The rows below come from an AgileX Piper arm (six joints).
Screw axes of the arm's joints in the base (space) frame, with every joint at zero. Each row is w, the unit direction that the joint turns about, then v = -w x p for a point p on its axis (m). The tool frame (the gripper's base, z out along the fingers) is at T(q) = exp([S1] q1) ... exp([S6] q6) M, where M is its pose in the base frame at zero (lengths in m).
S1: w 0 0 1 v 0 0 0
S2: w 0 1 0 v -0.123 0 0
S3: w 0 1 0 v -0.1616 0 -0.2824
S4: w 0.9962 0 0.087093 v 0 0.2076 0
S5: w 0 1 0 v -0.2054 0 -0.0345
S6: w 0.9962 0 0.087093 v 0 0.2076 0
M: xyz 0.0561 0 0.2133 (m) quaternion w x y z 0.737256 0 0.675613 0
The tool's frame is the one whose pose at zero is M.
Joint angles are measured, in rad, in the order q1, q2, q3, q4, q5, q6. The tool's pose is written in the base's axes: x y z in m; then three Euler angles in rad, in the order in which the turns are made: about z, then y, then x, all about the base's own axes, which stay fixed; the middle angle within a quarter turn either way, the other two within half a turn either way. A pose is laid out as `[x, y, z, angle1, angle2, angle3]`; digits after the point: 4 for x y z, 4 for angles.
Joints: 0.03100, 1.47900, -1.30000, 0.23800, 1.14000, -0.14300
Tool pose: [0.2940, 0.0286, 0.3233, 2.9896, 0.3343, -2.9016]
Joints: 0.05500, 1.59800, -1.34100, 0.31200, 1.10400, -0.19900
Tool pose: [0.3226, 0.0427, 0.3005, 2.9420, 0.2884, -2.8341]
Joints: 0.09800, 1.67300, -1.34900, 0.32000, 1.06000, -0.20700
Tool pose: [0.3376, 0.0583, 0.2789, 2.9145, 0.2555, -2.8257]
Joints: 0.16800, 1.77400, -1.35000, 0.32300, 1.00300, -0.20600
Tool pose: [0.3517, 0.0843, 0.2449, 2.8793, 0.1964, -2.8259]
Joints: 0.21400, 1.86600, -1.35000, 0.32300, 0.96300, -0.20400
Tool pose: [0.3605, 0.1026, 0.2118, 2.8644, 0.1363, -2.8380]
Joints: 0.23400, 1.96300, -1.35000, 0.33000, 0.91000, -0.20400
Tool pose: [0.3698, 0.1121, 0.1756, 2.8761, 0.0925, -2.8513]
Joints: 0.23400, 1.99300, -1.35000, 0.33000, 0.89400, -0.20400
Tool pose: [0.3726, 0.1124, 0.1642, 2.8843, 0.0805, -2.8580]
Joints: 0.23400, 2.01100, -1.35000, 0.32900, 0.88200, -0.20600
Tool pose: [0.3744, 0.1126, 0.1572, 2.8866, 0.0757, -2.8627]
